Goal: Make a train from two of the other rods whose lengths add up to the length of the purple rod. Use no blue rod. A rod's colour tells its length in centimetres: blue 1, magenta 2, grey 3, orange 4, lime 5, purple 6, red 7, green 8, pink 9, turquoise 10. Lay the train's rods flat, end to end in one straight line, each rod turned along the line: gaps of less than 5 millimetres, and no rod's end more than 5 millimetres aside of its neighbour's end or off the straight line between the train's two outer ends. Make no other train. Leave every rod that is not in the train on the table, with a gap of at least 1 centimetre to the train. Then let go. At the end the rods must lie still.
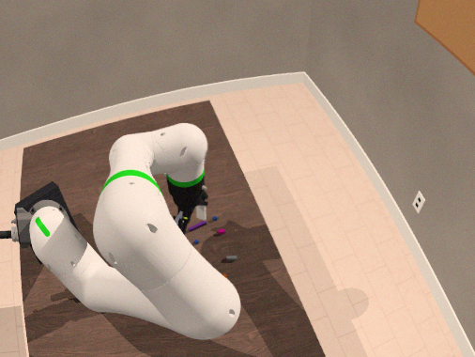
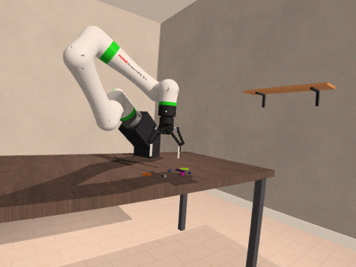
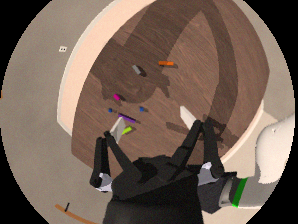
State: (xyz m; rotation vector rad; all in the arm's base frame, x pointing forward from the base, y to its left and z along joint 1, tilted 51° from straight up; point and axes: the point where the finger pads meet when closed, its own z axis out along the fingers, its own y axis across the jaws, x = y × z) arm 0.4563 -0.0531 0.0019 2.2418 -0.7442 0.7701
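Right now the magenta rod is 110 mm ahead of my hand, 80 mm below it and 30 mm to the left of it. The rest, counted from my hand: lime rod (130 mm to the left, 80 mm below, 30 mm ahead); purple rod (80 mm to the left, 80 mm below, 50 mm ahead); grey rod (100 mm ahead, 80 mm below, 70 mm to the right).
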